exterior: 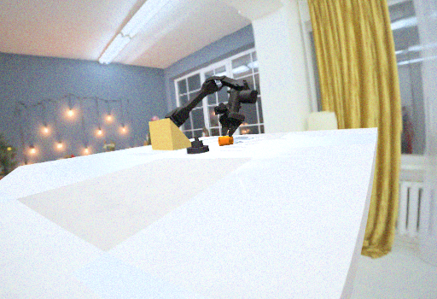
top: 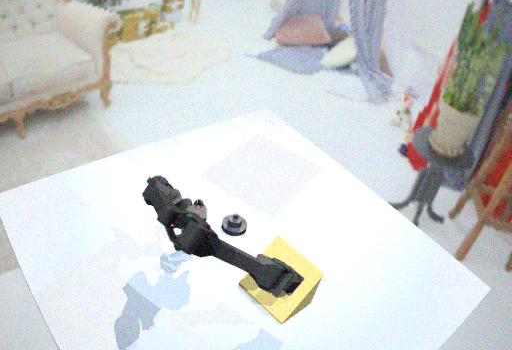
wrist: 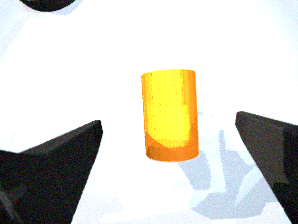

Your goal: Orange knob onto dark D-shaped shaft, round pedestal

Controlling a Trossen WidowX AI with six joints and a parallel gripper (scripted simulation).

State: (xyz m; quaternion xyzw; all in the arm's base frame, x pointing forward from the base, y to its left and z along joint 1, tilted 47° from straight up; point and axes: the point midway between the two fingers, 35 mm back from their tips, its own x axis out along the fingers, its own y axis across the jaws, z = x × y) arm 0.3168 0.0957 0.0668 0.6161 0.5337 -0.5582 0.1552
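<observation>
The orange knob is 2 cm below my gripper tip. Also, from my gripper tip: pedestal 18 cm to the right, 1 cm below.
</observation>
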